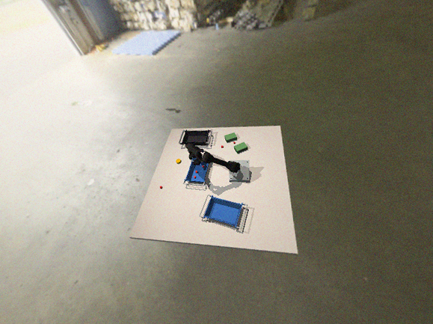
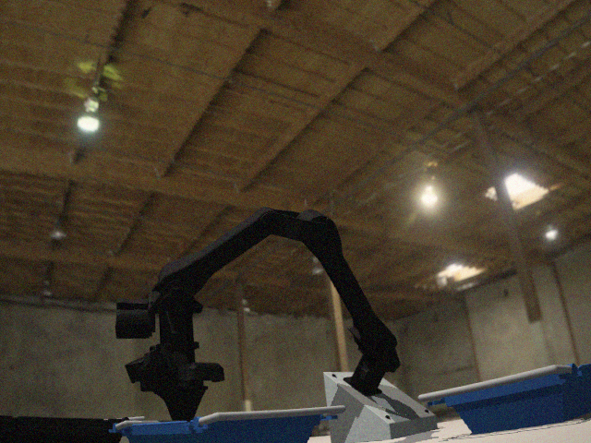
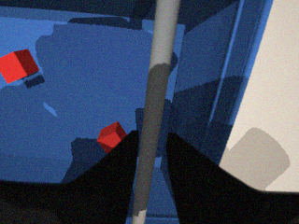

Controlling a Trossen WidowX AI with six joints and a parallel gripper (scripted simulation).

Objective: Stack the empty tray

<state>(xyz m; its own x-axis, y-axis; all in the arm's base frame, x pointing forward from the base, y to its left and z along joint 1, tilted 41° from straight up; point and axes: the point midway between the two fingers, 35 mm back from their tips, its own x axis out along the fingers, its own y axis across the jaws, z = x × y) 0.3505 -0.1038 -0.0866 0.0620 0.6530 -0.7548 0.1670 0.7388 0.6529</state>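
My gripper tip is now 22 cm past the blue tray and 52 cm to the right of it. Also, from my gripper tip: yellow disc: 25 cm ahead, 7 cm to the right, 4 cm below.
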